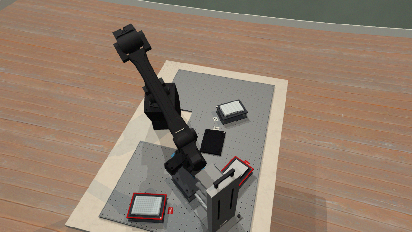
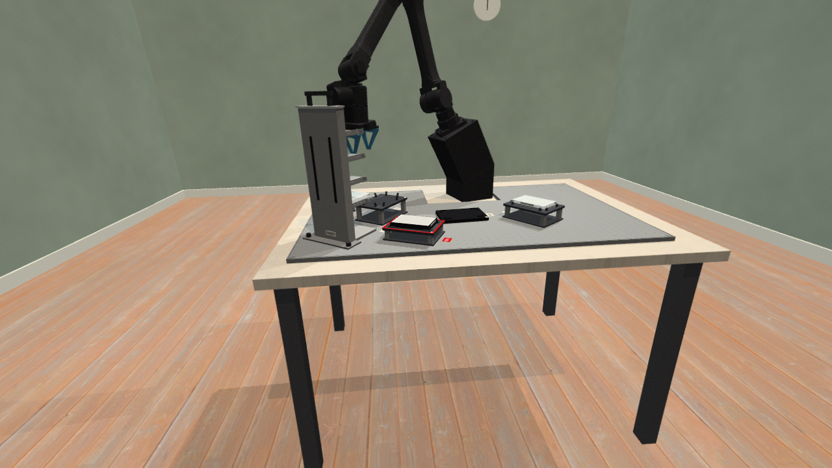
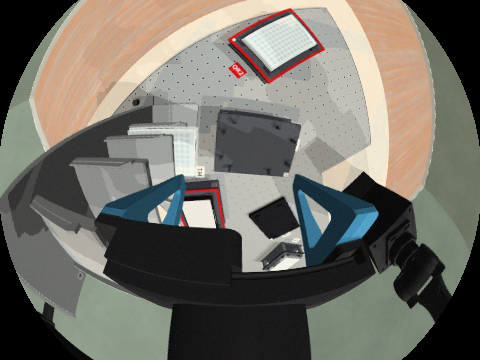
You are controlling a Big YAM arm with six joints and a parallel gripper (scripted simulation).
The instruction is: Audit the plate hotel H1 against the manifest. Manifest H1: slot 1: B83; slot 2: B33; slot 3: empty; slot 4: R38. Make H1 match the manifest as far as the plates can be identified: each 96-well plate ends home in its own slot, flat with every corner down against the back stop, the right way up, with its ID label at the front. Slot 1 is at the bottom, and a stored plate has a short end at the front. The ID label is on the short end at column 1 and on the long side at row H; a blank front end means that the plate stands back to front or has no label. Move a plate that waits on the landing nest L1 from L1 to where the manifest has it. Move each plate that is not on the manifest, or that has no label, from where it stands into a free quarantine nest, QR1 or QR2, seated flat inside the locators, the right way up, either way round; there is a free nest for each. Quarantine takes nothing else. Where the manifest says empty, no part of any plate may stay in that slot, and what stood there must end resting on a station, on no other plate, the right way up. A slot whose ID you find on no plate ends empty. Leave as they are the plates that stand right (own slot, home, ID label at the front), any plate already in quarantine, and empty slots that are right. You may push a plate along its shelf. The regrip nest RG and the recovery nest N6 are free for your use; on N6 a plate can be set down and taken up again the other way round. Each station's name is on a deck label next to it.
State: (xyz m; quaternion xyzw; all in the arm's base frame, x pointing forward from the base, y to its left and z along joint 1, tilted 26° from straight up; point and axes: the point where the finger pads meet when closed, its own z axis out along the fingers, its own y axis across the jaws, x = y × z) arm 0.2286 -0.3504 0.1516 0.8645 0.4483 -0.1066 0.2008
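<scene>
My hand is 150 mm short of the landing nest L1, 560 mm to the right of it and 200 mm above it. From my hand the other things lie so: plate hotel H1 (170 mm ahead, 110 mm to the right, 50 mm below); hotel handle (170 mm ahead, 110 mm to the right, 180 mm above); regrip nest RG (20 mm behind, 60 mm to the left, 190 mm below).
</scene>
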